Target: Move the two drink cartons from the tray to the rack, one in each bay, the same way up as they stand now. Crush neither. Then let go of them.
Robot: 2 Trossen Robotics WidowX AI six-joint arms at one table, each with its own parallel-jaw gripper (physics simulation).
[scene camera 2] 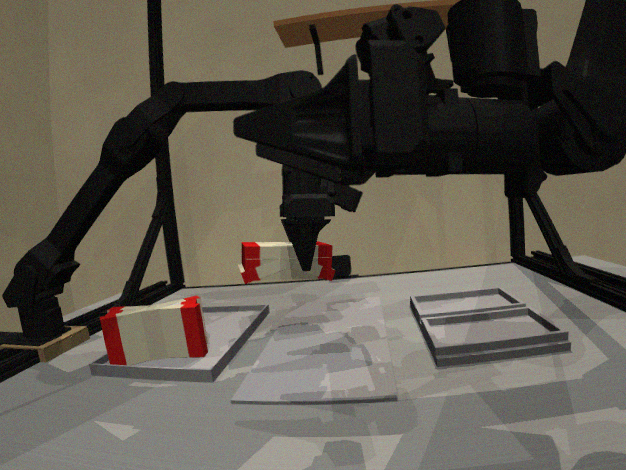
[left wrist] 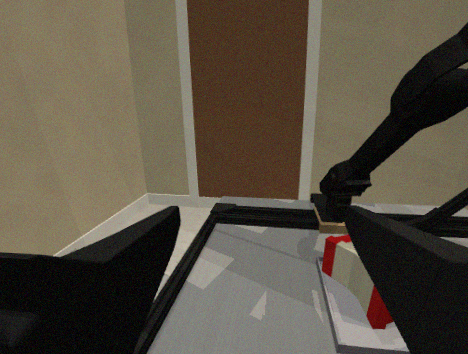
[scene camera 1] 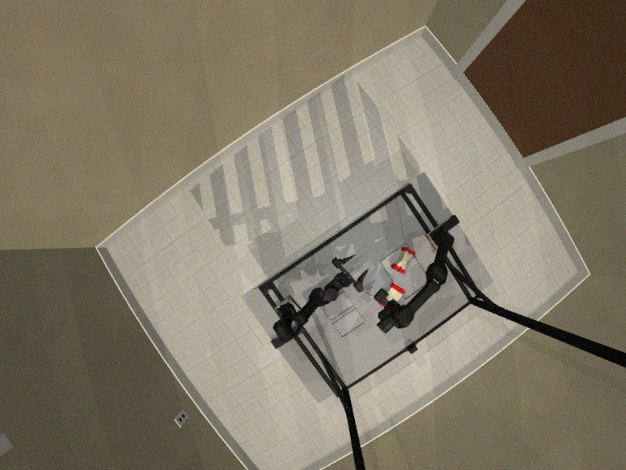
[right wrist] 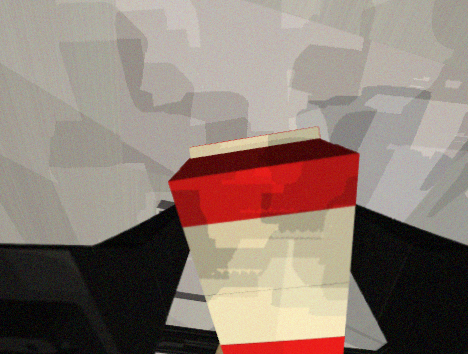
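Seen in the pictures: left gripper, fingertip midpoint: [scene camera 2: 246, 140] [left wrist: 262, 214] [scene camera 1: 362, 261]; right gripper, fingertip midpoint: [scene camera 2: 303, 266] [scene camera 1: 388, 299] [right wrist: 260, 201]; left arm's base at its link origin: [scene camera 1: 287, 309]; right arm's base at its link origin: [scene camera 2: 44, 335] [left wrist: 336, 215] [scene camera 1: 438, 236].
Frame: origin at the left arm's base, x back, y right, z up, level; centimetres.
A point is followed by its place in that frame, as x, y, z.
A red-ended cream carton [scene camera 1: 405, 259] @(-63.2, 19.7, 3.0) [scene camera 2: 154, 331] @(-62.3, 18.5, 0.1) [left wrist: 350, 275] @(-63.3, 18.1, -1.1) lies lengthwise, on edge, in the grey tray [scene camera 2: 166, 373] @(-59.1, 13.6, -3.4) [left wrist: 330, 305] @(-59.1, 13.8, -2.8). It looks narrower at its middle. My right gripper [scene camera 1: 392, 298] @(-42.7, 28.8, 5.0) [scene camera 2: 304, 267] @(-42.7, 28.8, 5.0) [right wrist: 260, 201] @(-42.7, 28.8, 5.0) is shut on the other carton [scene camera 2: 273, 260] @(-46.4, 24.2, 7.1) [right wrist: 275, 275] @(-44.1, 28.2, 8.6), which is held roughly level above the table, its long red ends to either side in scene camera 2. My left gripper [scene camera 1: 361, 263] @(-44.2, 2.8, 19.1) [left wrist: 262, 214] @(-44.2, 2.8, 19.1) is wide open and empty, high over the table. The two-bay rack [scene camera 1: 352, 330] @(-18.1, 31.5, -2.5) [scene camera 2: 500, 346] @(-21.4, 11.7, -3.1) stands at the right in scene camera 2, both bays empty.
A thin flat grey plate [scene camera 2: 303, 389] lies between the tray and the rack in scene camera 2. A black frame [scene camera 1: 333, 234] @(-43.6, -14.5, -4.4) surrounds the table. The left arm [scene camera 2: 480, 131] @(-28.3, 0.4, 17.9) crosses high in front of the right arm [scene camera 2: 222, 96] @(-51.5, 26.3, 30.6) in that view.
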